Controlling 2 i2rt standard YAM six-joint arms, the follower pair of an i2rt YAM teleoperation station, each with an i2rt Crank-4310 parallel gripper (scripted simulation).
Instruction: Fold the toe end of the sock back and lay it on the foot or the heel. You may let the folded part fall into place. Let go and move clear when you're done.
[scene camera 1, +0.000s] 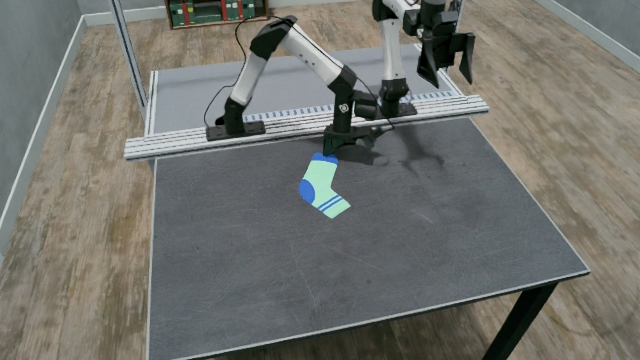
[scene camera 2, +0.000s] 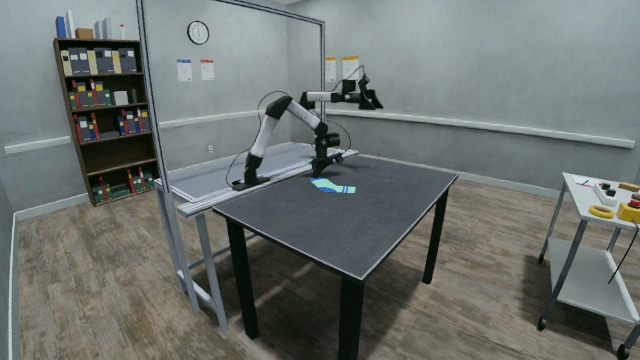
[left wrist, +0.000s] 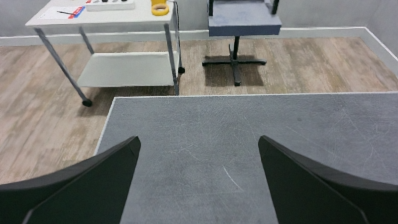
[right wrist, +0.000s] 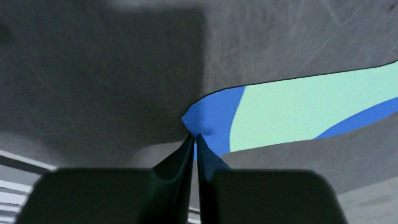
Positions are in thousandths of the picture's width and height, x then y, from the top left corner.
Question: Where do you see a mint-green sock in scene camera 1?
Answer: At 493, 524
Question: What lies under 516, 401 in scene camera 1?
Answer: My right gripper.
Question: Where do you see my left gripper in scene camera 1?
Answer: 712, 238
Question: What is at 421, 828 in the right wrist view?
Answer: My right gripper.
